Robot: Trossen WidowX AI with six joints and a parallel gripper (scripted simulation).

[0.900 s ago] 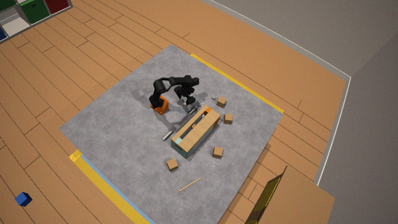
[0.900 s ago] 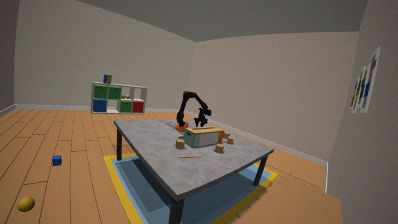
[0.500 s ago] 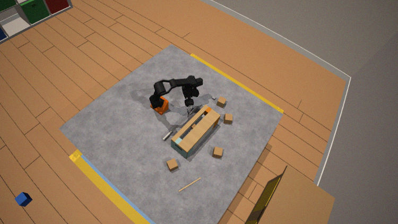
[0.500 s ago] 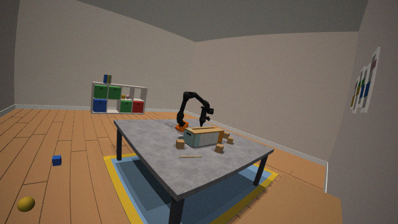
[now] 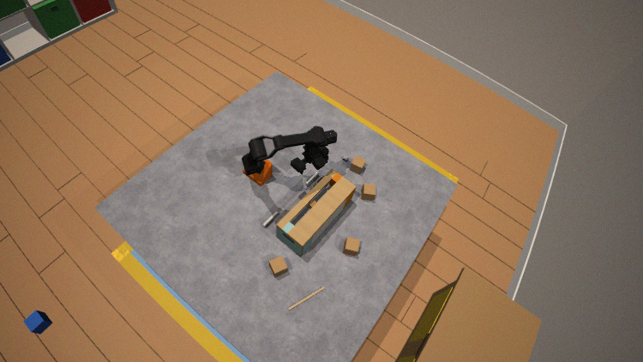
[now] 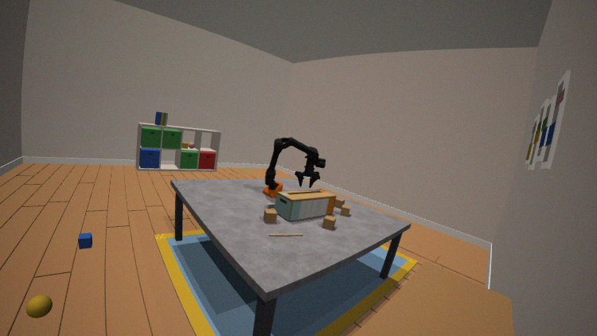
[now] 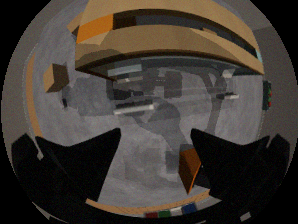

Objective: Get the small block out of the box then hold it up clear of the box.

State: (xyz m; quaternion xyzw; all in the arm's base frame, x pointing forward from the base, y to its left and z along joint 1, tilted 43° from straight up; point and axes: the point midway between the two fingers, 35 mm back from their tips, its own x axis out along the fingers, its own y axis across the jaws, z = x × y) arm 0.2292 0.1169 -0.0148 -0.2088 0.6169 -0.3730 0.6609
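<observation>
My gripper tip is now 130 mm to the left of the long box, 100 mm short of it and 60 mm above it. From my gripper tip the other things lie so: thin wooden stick 460 mm to the right, 310 mm ahead, 120 mm below; then tiny grey piece 250 mm to the left, 110 mm below, 80 mm ahead; then tan block 130 mm to the right, 120 mm ahead, 40 mm below.
</observation>
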